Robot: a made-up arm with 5 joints.
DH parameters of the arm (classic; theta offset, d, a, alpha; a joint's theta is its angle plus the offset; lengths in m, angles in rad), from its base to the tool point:
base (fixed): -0.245 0 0.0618 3.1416
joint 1: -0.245 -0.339 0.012 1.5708
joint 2: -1.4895 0 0.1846 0
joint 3: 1.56 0 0.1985 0
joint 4: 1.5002 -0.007 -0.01 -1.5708
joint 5: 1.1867 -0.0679 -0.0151 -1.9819
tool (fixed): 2.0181 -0.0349 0 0
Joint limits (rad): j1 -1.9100..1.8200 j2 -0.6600..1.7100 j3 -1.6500..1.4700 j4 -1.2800..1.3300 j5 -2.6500..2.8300
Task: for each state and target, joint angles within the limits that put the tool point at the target. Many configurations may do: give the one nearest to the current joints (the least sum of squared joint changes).
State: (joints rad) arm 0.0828 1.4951 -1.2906 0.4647 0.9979
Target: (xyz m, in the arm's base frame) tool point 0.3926 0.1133 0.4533
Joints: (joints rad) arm -0.3969 0.6797 -0.9326 1.0105 0.9175
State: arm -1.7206 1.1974 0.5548 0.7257 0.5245
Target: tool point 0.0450 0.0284 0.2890
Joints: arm -1.8299 0.7400 0.9892 1.2988 0.5285
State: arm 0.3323 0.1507 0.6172 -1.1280 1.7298
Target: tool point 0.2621 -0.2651 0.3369
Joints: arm 0.7849 0.6130 0.1445 -1.0308 1.6961
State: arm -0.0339 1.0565 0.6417 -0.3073 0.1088
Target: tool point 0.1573 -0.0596 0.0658
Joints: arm 0.5344 1.6668 0.2022 -0.3832 0.2849
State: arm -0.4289 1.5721 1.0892 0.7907 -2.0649
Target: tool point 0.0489 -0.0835 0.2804
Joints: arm -1.2292 1.5558 1.3168 0.8604 -2.4737
